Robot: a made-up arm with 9 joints. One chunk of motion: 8 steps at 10 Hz.
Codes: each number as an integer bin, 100 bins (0 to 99) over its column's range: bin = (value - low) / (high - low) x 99, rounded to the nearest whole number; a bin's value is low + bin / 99 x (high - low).
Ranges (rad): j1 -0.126..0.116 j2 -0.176..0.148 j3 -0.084..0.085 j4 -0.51..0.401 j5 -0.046..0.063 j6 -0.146..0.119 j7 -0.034..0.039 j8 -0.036..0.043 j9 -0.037..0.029
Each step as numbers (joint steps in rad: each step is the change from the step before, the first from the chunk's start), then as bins.
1 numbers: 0.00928 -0.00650 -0.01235 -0.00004 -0.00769 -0.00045 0.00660 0.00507 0.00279
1 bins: 55 52 42 55 35 54 55 51 60
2 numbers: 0.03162 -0.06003 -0.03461 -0.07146 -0.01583 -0.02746 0.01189 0.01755 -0.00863
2 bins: 64 35 29 48 27 44 62 67 43
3 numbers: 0.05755 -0.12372 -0.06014 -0.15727 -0.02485 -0.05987 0.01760 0.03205 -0.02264
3 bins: 75 16 14 38 19 32 70 85 22
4 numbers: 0.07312 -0.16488 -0.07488 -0.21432 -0.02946 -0.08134 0.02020 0.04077 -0.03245
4 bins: 81 3 5 32 15 24 74 96 7
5 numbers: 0.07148 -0.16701 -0.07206 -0.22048 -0.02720 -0.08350 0.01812 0.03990 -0.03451
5 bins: 81 3 7 31 17 23 71 95 4
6 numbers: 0.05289 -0.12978 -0.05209 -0.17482 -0.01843 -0.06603 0.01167 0.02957 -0.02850
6 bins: 73 14 19 36 25 30 62 82 13
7 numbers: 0.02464 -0.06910 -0.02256 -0.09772 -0.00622 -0.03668 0.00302 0.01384 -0.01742
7 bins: 62 33 36 45 36 41 50 62 29
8 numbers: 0.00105 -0.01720 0.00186 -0.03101 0.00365 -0.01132 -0.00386 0.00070 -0.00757
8 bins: 52 49 50 52 45 50 41 46 44
